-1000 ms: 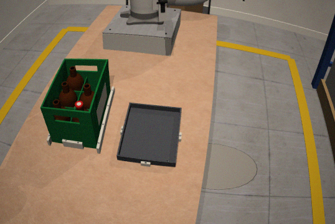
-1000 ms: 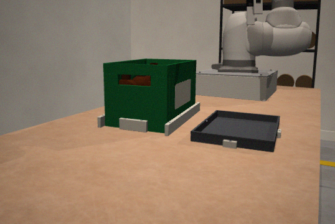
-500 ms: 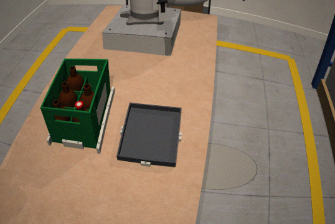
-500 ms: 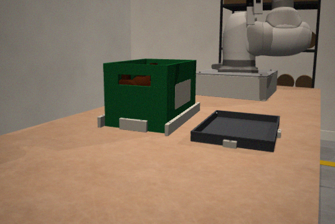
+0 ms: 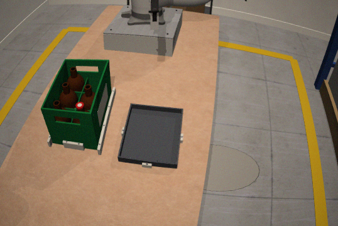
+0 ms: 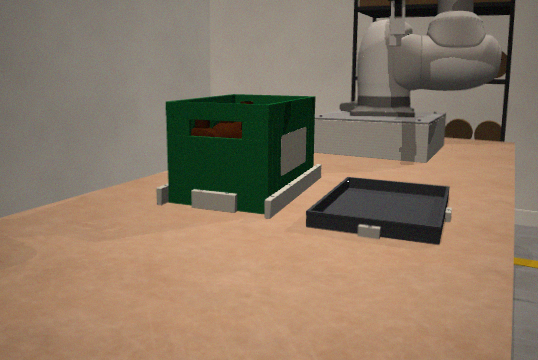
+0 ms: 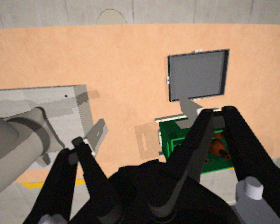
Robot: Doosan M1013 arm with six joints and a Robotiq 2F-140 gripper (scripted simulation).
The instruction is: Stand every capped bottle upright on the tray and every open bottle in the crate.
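My gripper is now 26 cm to the left of the crate, 22 cm above it and 20 cm short of it. The rest, counted from my hand: bottle 30 cm ahead, 23 cm to the right, 21 cm below; then dark grey tray 29 cm below, 28 cm ahead.
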